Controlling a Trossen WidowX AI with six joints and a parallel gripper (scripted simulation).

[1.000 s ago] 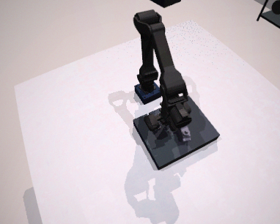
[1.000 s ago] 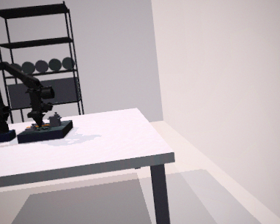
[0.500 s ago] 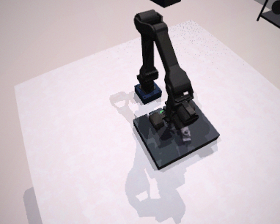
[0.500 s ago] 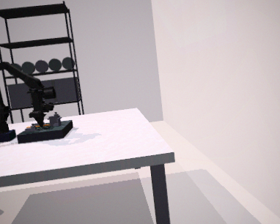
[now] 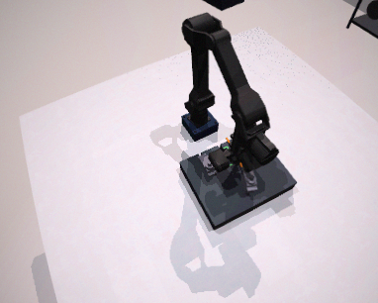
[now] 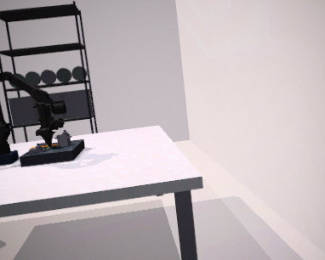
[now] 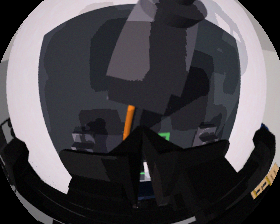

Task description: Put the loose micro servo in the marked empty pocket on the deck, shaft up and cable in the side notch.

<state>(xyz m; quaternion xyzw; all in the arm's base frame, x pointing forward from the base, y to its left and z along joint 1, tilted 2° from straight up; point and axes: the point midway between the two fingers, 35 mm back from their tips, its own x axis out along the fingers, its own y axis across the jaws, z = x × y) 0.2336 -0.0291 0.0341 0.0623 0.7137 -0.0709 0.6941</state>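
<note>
Now: gripper tip 6 cm short of the dark deck, 3 cm above it and 2 cm to the left of it.
</note>
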